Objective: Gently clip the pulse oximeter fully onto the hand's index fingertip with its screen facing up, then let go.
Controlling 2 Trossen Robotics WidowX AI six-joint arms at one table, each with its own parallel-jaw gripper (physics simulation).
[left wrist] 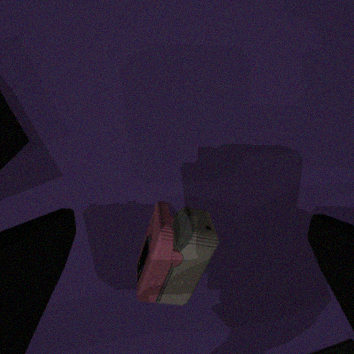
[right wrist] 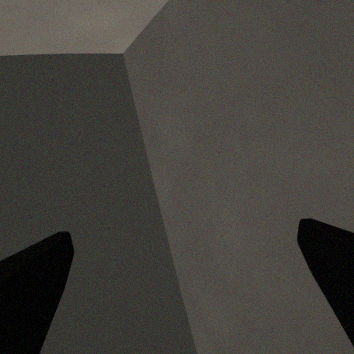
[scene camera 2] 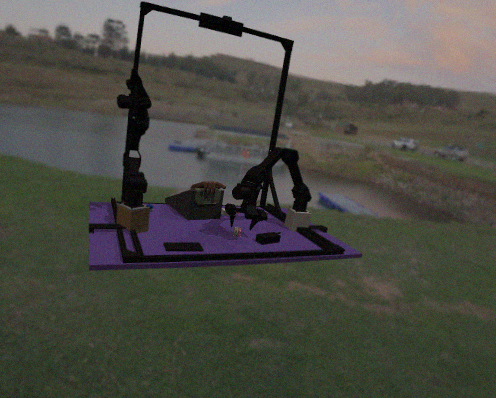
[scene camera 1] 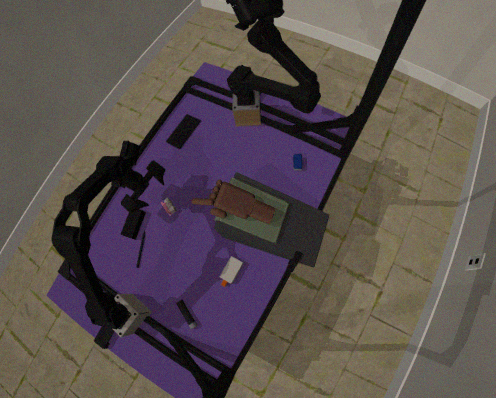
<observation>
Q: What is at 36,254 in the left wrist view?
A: My left gripper.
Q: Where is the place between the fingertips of my left gripper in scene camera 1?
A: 155,194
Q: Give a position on a pulse oximeter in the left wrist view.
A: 176,249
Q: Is my right gripper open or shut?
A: Open.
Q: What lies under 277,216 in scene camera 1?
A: A grey-green block.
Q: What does my right gripper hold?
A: Nothing.
</observation>
